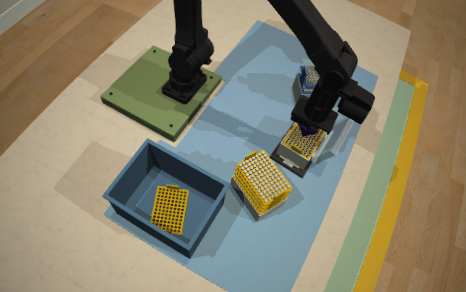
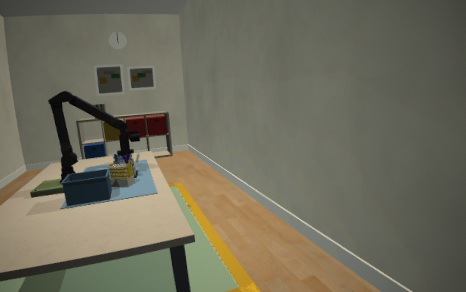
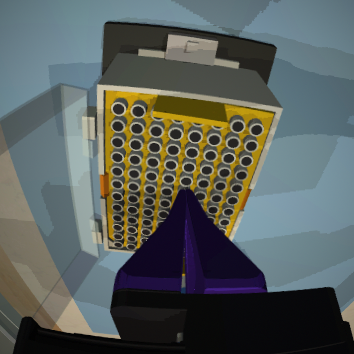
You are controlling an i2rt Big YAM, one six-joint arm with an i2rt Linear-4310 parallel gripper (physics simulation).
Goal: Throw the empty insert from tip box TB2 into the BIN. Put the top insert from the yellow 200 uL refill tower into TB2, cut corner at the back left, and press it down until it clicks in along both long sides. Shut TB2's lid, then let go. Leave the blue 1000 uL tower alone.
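Tip box TB2 [image 1: 295, 156] [image 3: 185, 75] stands open on a dark base. A yellow insert full of tips [image 1: 301, 144] [image 3: 190, 111] lies inside its rim, with orange clips on both long sides. TB2's clear lid [image 1: 338, 140] [image 3: 78, 170] hangs open along one long side. My gripper [image 1: 307, 134] [image 3: 184, 197] is shut and empty, its purple tips at the middle of the insert; whether they touch is unclear. They hide the insert's near part. An empty yellow insert [image 1: 170, 210] lies in the blue bin [image 1: 207, 212] [image 2: 87, 188]. The yellow tower [image 1: 262, 180] [image 2: 120, 172] stands beside the bin.
The blue 1000 uL tower [image 1: 302, 82] stands behind TB2, partly hidden by the arm. The arm's base stands on a green board [image 1: 135, 90] [image 2: 46, 188] at the left. A blue mat [image 1: 250, 245] lies under the boxes and bin.
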